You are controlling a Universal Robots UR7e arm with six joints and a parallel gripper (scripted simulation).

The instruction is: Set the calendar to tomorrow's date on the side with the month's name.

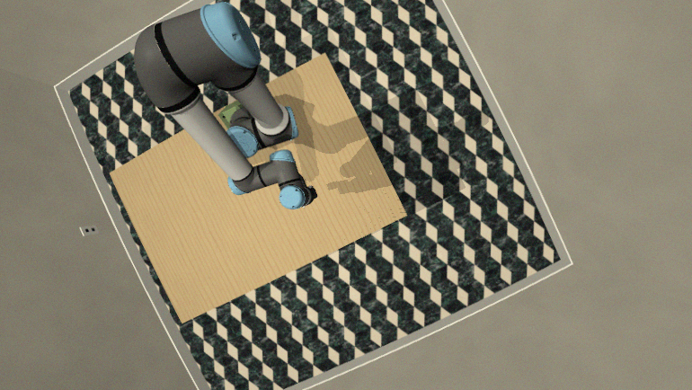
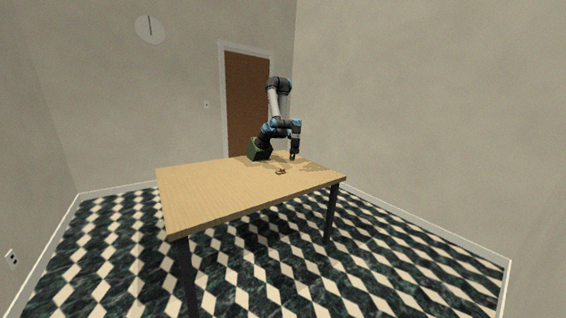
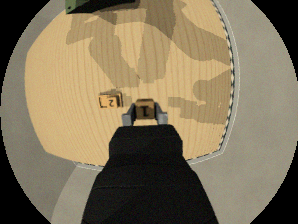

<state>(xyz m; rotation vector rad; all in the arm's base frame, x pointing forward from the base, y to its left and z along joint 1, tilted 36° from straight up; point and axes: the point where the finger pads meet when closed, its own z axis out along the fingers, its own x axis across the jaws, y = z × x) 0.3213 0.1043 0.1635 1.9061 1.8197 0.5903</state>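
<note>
Right now my hand is 10 mm above the wooden cube. Round my hand: wooden tray 120 mm below, 110 mm to the right.
</note>
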